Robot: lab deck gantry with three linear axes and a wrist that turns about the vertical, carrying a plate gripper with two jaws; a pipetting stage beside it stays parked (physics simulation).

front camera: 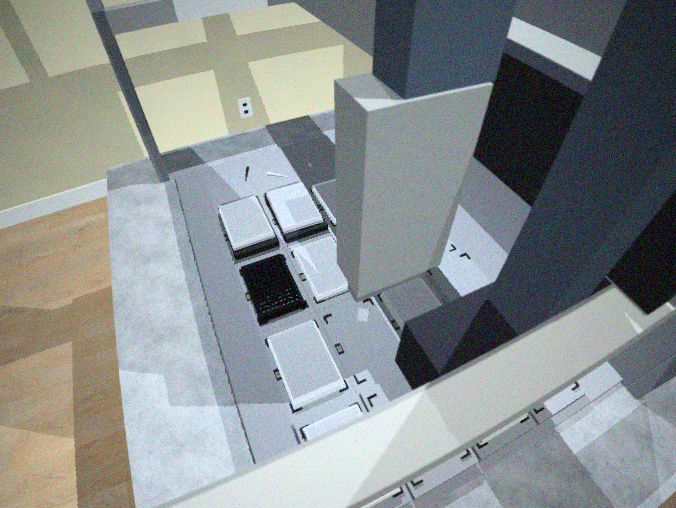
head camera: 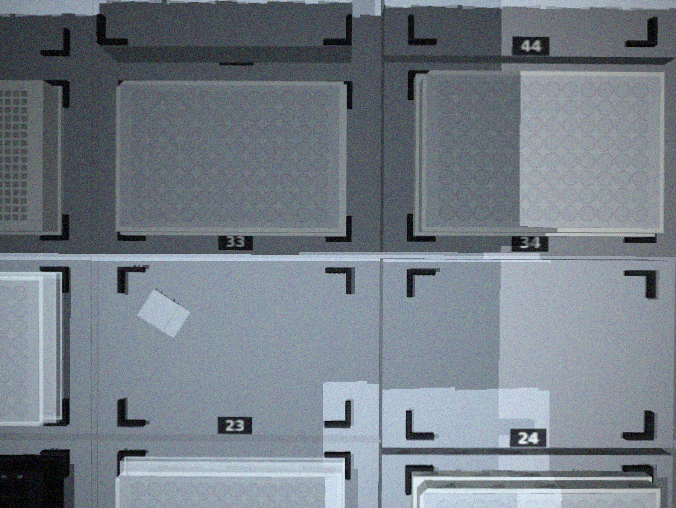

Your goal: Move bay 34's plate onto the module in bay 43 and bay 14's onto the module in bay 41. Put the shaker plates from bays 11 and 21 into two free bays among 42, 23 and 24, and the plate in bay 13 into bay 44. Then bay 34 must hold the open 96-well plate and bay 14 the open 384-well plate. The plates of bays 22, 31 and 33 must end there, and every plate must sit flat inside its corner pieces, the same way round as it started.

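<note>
Lidded plates stand in bay 34, bay 33, bay 13 and bay 14. Bays 23 and 24 hold no plate. At the top of the head view, the visible parts of bay 44 and of the raised bay 43 module show no plate. The shaker plates of bay 11 and bay 21 sit on dark bases. Bay 22's plate is lidded. An open small-well plate is left of bay 33. My gripper's dark body shows in the front view; its jaws are hidden.
The parked pipetting stage hangs over the deck. A pale beam crosses the front. A black rack stands in bay 12. Part of bay 31's plate shows behind the stage. A pale patch lies in bay 23.
</note>
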